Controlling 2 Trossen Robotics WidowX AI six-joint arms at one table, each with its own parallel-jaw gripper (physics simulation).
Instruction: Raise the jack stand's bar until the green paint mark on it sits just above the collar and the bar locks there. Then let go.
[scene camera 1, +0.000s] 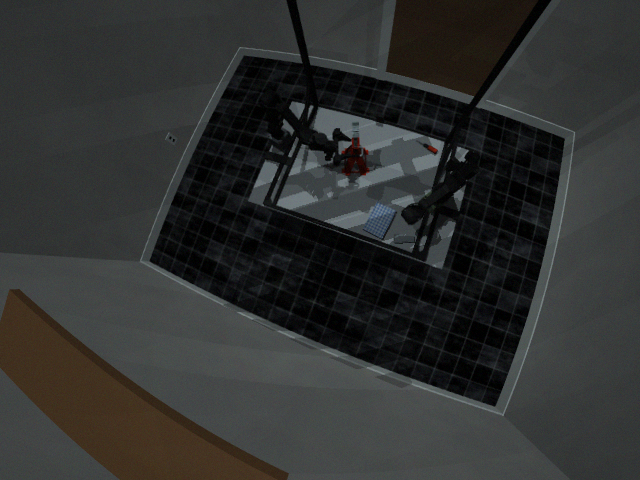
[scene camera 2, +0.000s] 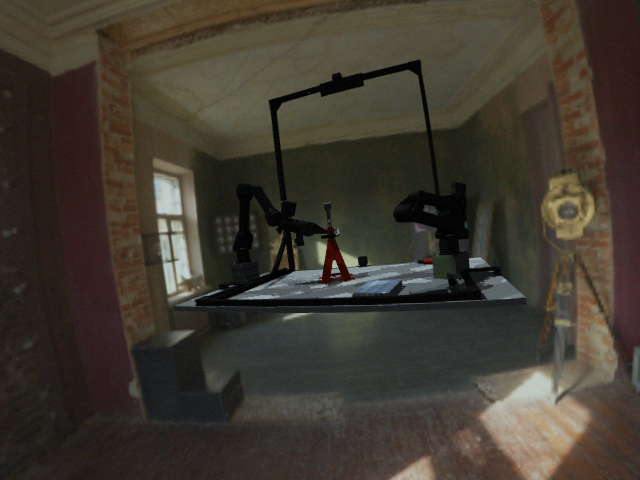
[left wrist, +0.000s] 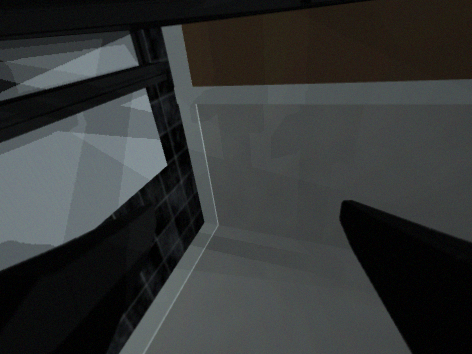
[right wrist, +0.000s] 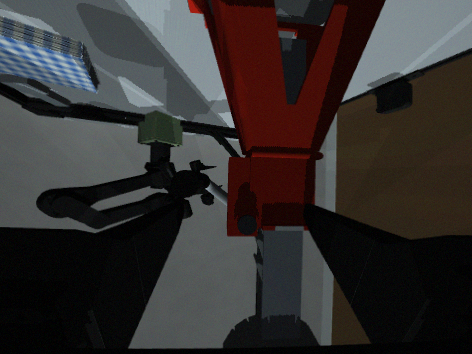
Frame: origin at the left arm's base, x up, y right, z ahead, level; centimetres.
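Where they show: left gripper, fingertip midpoint: (scene camera 2: 462, 223) (left wrist: 247, 212) (right wrist: 219, 176); right gripper, fingertip midpoint: (scene camera 1: 352, 148) (scene camera 2: 327, 232) (right wrist: 245, 208); left arm's base at its link origin: (scene camera 2: 450, 253) (right wrist: 160, 144); right arm's base at its link origin: (scene camera 1: 278, 134) (scene camera 2: 244, 262).
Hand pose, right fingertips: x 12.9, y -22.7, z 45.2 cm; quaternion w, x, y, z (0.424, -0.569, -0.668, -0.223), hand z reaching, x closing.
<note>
Each offset is from my right fingertips to the centre of the thing.
The red jack stand (scene camera 1: 355, 164) (scene camera 2: 326, 268) (right wrist: 280, 135) stands upright on the table. Its grey bar {dz +1.6, dx +0.0, dy +2.9 cm} (scene camera 1: 355, 129) (scene camera 2: 327, 212) (right wrist: 282, 270) rises out of the red collar {dz +2.3, dx -1.6, dy +1.9 cm} (right wrist: 282, 185), with teeth along one side in the right wrist view. I cannot make out the green paint mark, or whether the bar is locked. My right gripper (scene camera 1: 347, 146) (right wrist: 245, 208) is open and empty, its fingers on either side of the collar and the bar's lower end. My left gripper (left wrist: 247, 212) is open and empty, at its folded arm, away from the stand.
A blue checked, block-like thing {dz -35.8, dx -20.3, dy -8.0 cm} (scene camera 1: 379, 220) (scene camera 2: 378, 287) (right wrist: 45, 55) lies near the table's front edge, with a flat grey piece {dz -52.3, dx -20.8, dy -3.1 cm} (scene camera 1: 404, 239) beside it. A red-handled tool {dz -16.4, dx -20.3, dy +43.4 cm} (scene camera 1: 430, 148) (scene camera 2: 425, 260) lies at the back right. A black frame (scene camera 2: 276, 149) spans the table.
</note>
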